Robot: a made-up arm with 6 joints.
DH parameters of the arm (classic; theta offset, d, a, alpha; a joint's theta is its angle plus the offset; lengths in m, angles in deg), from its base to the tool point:
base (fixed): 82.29 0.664 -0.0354 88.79
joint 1: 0 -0.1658 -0.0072 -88.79
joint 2: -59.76 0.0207 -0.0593 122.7
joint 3: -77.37 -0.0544 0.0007 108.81
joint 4: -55.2 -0.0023 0.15 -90
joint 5: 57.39 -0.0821 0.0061 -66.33
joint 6: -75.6 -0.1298 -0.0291 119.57
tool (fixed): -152.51 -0.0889 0 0
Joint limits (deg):
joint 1: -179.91..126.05
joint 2: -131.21..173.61
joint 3: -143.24..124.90
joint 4: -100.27..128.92
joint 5: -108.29..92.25
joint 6: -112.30..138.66
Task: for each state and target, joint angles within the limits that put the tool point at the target. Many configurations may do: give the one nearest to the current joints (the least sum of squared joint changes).
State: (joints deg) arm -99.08 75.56 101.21 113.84 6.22 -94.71
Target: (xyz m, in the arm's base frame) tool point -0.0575 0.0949 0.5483
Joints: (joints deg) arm -58.99 68.61 119.03 100.98 1.66 -106.94
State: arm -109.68 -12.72 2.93 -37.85 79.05 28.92
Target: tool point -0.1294 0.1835 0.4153
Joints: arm -120.72 -26.60 2.18 -22.31 62.93 46.32
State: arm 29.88 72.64 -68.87 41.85 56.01 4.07
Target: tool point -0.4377 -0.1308 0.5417
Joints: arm 29.69 74.08 -73.10 43.23 50.86 6.36
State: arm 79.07 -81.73 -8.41 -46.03 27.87 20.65
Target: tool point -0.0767 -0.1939 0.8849
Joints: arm 43.03 -64.40 -14.59 -33.58 41.51 15.88
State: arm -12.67 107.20 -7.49 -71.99 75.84 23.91
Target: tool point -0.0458 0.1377 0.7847
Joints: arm -25.36 108.26 -13.09 -90.47 83.00 18.72
